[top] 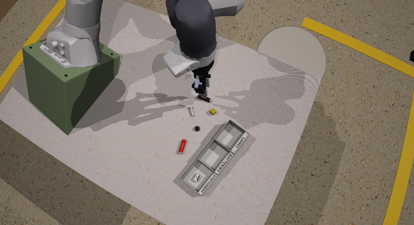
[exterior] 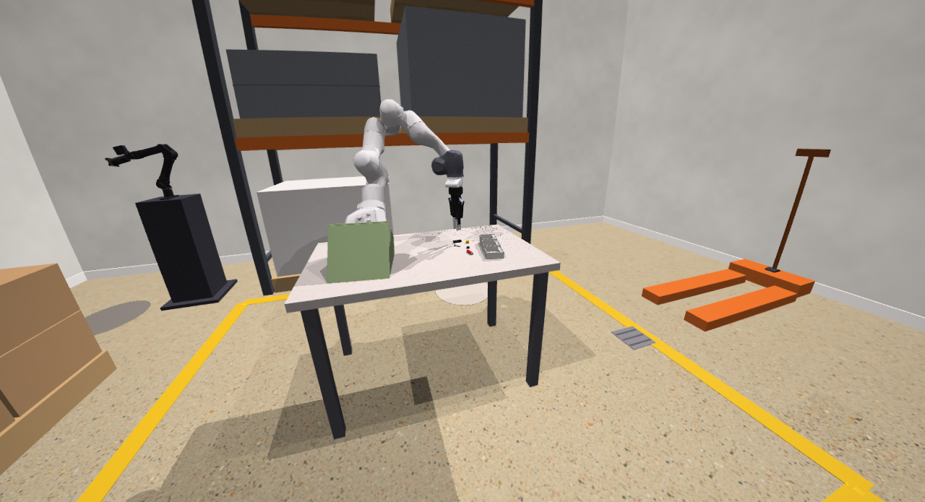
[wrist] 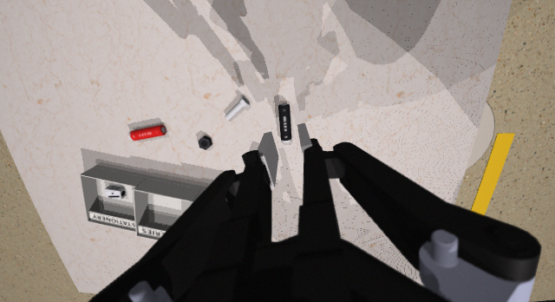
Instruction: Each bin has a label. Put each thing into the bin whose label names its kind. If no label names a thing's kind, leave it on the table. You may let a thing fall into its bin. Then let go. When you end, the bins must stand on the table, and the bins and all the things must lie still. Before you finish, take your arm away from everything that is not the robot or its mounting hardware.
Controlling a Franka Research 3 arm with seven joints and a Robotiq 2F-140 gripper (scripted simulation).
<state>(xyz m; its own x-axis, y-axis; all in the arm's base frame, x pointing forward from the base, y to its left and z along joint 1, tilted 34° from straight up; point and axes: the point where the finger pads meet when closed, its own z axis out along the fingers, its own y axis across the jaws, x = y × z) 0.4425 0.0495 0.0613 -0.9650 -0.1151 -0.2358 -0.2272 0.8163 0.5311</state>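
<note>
Right now my hand is 100 mm above the black battery. Round my hand: black nut (110 mm to the right, 100 mm below, 20 mm ahead); then silver bolt (100 mm below, 60 mm to the right, 20 mm behind); then yellow die (100 mm below, 50 mm ahead, 30 mm to the right).
</note>
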